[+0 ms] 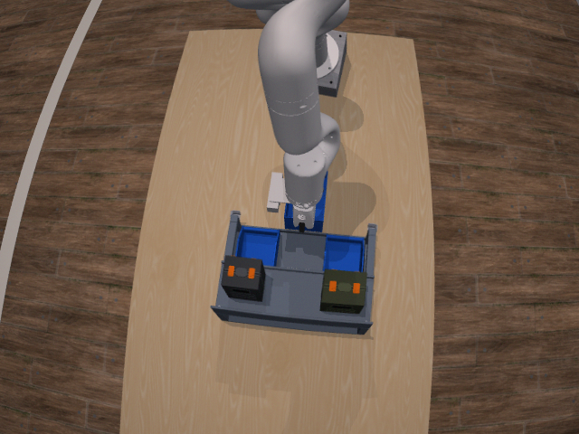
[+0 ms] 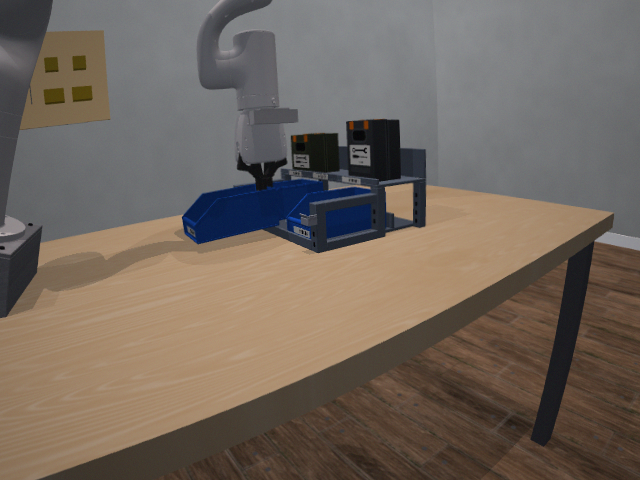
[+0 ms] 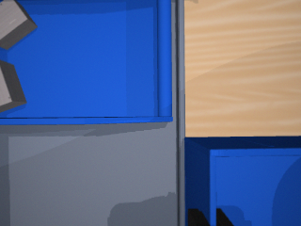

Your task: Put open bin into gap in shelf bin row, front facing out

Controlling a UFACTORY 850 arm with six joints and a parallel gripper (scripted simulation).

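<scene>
Now: hand 13 cm short of the grey shelf, 2 cm to the left of it and 3 cm above it. The rest, counted from my hand: dark green tool case: 21 cm ahead, 8 cm to the left, 5 cm above; then black tool case: 17 cm ahead, 15 cm to the right, 7 cm above.
</scene>
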